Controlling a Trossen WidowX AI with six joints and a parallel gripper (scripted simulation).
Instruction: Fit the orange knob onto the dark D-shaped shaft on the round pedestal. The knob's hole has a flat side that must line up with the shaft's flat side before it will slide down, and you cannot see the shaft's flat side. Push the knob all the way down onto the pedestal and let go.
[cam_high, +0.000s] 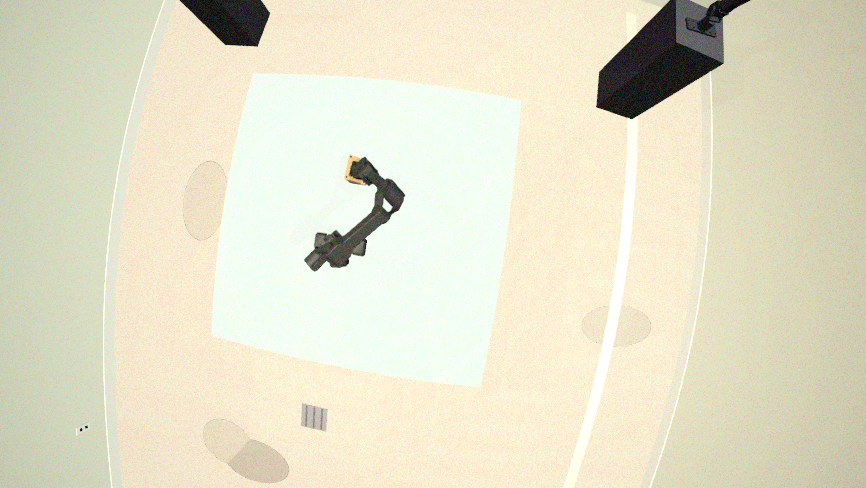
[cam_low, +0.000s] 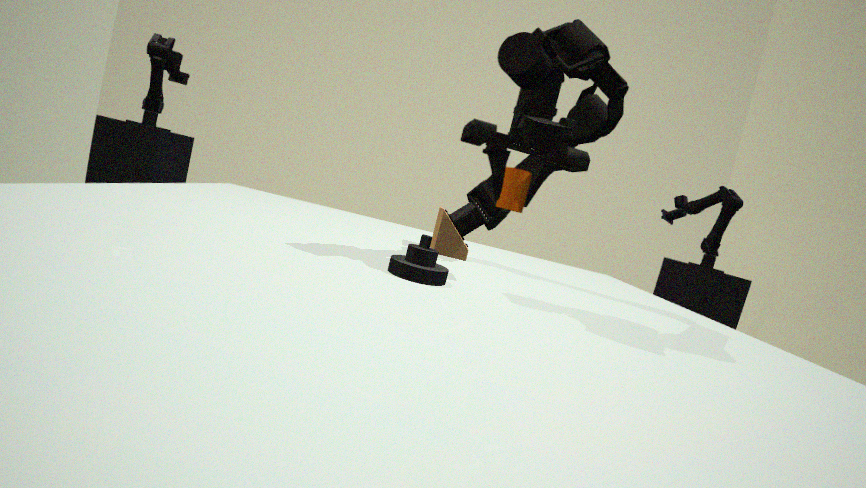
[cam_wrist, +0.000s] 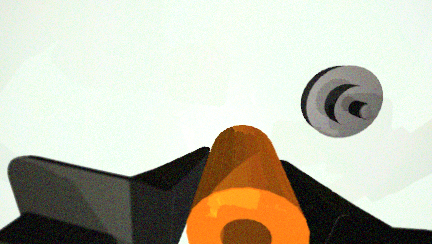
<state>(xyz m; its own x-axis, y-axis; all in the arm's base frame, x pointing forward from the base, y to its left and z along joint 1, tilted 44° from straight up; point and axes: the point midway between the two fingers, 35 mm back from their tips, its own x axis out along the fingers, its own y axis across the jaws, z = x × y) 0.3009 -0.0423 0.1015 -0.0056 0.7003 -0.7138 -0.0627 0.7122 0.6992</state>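
Right now my gripper tip is 11 cm to the left of the dark round pedestal, 10 cm above it and 4 cm short of it. The rest, counted from my gripper tip: orange knob 2 cm above.
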